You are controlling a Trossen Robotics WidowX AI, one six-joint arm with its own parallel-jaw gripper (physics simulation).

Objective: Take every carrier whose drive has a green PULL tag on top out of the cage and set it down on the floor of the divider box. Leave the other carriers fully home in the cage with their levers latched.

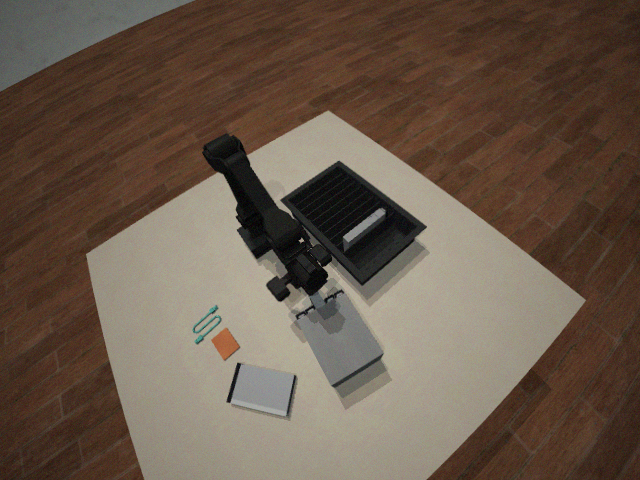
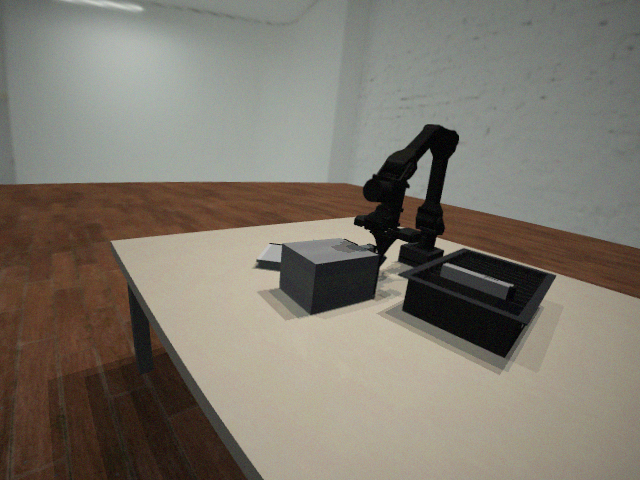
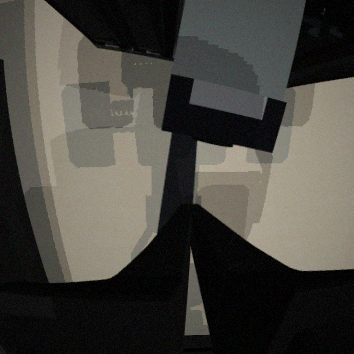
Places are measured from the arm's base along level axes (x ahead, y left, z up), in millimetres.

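Pixels of known places: gripper, fingertip midpoint: (image 3: 188, 211); arm's base, link origin: (image 1: 256, 228) (image 2: 425, 247).
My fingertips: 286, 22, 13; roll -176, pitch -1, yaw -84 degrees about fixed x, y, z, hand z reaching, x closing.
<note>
Ahead of a thing's pixels: the offset from my fingertips to its top centre, as dx, dy, dz. "spot": to the spot under its first point.
The grey cage @(+179, -11, +46) (image 1: 343, 343) (image 2: 343, 281) stands on the table. A middle carrier @(+97, -3, +43) (image 1: 316, 299) (image 3: 232, 60) sticks partly out of its front, with a plain grey top. No green tag shows on the visible part. Its black lever @(+15, +4, +2) (image 3: 181, 170) hangs open from the front. My gripper (image 2: 381, 264) (image 3: 188, 211) is shut and empty, low in front of the cage, with its tips close over the lever; contact is unclear. The black divider box @(-119, +254, +19) (image 1: 393, 276) (image 2: 449, 322) holds a grey-topped carrier @(-39, +260, +39) (image 1: 364, 228) (image 2: 475, 280). The other carriers' tags and latches are hidden.
A silver drive-like slab @(+158, -261, -46) (image 1: 263, 390) (image 2: 269, 254) lies on the table beside the cage. An orange square @(spot: -15, -299, -68) (image 1: 225, 344) and a teal cable @(-110, -326, -64) (image 1: 206, 325) lie farther left. The divider box's near wall stands close to the arm and the cage front.
</note>
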